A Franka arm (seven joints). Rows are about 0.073 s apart.
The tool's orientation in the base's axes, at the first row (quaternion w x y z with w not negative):
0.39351, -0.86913, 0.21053, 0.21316
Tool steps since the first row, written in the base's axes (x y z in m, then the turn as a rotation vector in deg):
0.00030, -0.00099, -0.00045, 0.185, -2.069, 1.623
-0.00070, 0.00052, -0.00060, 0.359, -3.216, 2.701
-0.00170, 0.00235, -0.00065, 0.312, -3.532, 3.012
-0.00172, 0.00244, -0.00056, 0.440, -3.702, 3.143
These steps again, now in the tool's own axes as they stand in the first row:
0.00068, 0.00070, -0.00056, -0.308, 0.182, -2.612
-0.00036, 0.00042, 0.00091, -0.516, 0.138, -4.181
-0.00151, -0.00012, 0.00256, -0.659, 0.169, -4.602
-0.00159, -0.00022, 0.00258, -0.591, 0.125, -4.839

